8 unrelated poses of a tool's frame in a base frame.
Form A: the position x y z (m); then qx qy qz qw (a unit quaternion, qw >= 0).
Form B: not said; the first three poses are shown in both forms.
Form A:
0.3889 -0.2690 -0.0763 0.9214 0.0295 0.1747 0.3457
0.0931 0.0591 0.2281 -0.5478 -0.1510 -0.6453 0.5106
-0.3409 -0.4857 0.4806 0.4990 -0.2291 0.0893 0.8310
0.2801 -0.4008 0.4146 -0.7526 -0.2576 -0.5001 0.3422
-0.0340 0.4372 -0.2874 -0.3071 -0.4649 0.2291 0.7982
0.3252 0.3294 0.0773 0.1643 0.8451 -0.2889 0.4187
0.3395 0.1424 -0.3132 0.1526 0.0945 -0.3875 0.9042
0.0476 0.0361 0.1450 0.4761 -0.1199 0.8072 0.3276
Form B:
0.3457 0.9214 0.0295 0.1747 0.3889 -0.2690 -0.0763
0.5106 -0.5478 -0.1510 -0.6453 0.0931 0.0591 0.2281
0.8310 0.4990 -0.2291 0.0893 -0.3409 -0.4857 0.4806
0.3422 -0.7526 -0.2576 -0.5001 0.2801 -0.4008 0.4146
0.7982 -0.3071 -0.4649 0.2291 -0.0340 0.4372 -0.2874
0.4187 0.1643 0.8451 -0.2889 0.3252 0.3294 0.0773
0.9042 0.1526 0.0945 -0.3875 0.3395 0.1424 -0.3132
0.3276 0.4761 -0.1199 0.8072 0.0476 0.0361 0.1450

